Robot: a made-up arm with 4 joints.
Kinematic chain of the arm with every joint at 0, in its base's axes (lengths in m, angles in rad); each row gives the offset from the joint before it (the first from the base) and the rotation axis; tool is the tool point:
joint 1: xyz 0 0 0.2 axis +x
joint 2: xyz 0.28 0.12 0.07 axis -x
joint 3: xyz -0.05 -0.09 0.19 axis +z
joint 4: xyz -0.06 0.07 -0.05 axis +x
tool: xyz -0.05 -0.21 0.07
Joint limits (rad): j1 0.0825..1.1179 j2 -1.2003..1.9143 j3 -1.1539..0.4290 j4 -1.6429..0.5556
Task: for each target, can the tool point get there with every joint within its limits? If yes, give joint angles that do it. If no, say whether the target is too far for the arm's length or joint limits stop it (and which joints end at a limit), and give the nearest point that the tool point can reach.
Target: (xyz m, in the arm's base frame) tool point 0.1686 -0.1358 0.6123
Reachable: yes | joints 0.5642 -0.0444 -0.9421 -0.9467
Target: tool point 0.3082 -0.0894 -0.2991
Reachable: no: joint limits stop it (at a limit: joint 1, joint 2, joint 3) | nearest point 0.1698 -0.0692 -0.0198 | short by 0.312 m
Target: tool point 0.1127 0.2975 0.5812
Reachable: yes | joints 0.4345 1.5469 -0.1218 -0.5819
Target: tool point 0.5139 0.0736 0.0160
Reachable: no: joint limits stop it (at a limit: joint 1, joint 2, joint 3) | nearest point 0.1928 0.0649 0.0359 | short by 0.322 m
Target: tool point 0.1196 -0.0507 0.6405
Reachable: yes | joints 0.5608 0.8243 -0.0041 -0.3427
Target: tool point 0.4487 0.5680 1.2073
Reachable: no: too far | nearest point 0.3035 0.2445 0.6336 | short by 0.674 m
